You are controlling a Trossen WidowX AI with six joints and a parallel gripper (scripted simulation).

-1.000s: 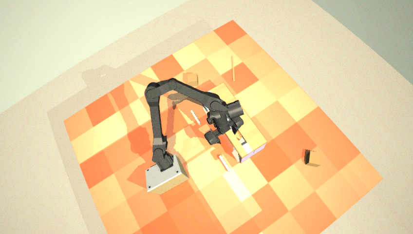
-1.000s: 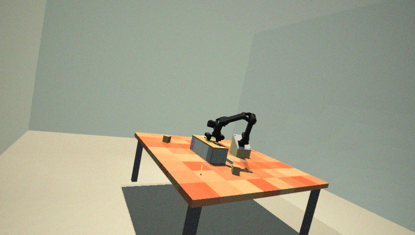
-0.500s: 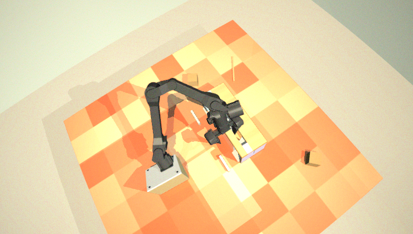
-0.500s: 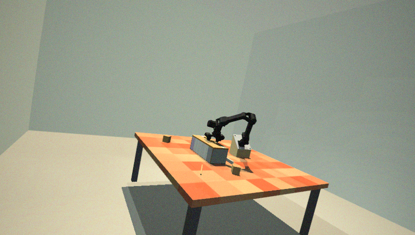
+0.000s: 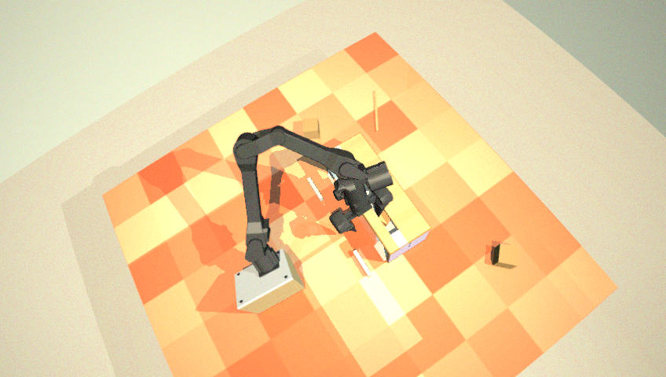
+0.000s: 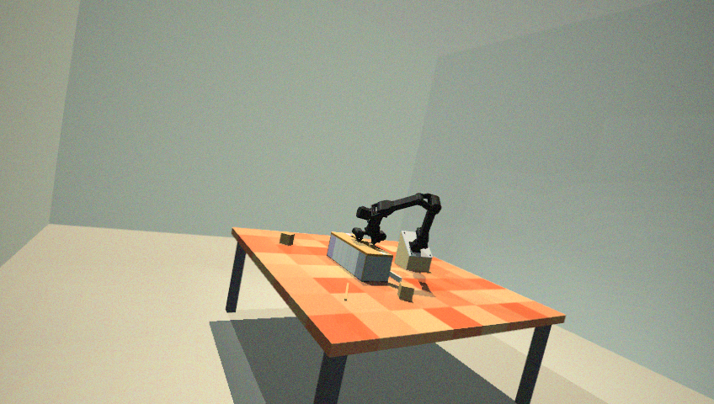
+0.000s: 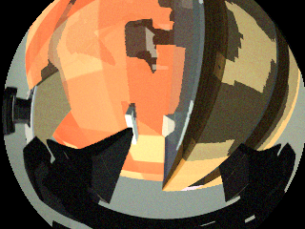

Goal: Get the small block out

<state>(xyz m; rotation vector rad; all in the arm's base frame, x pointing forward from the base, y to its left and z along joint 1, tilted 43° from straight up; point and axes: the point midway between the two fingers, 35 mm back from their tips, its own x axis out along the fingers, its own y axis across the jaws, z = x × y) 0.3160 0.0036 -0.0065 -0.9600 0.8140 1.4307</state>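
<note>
Now: gripper tip 50 mm short of the small tan block and 10 mm to the left of it. From my gripper tip the other things lie so: long clear-fronted box (30 mm ahead, 70 mm to the left, 30 mm below); then thin stick (260 mm ahead, 390 mm to the left, 90 mm below).
</note>
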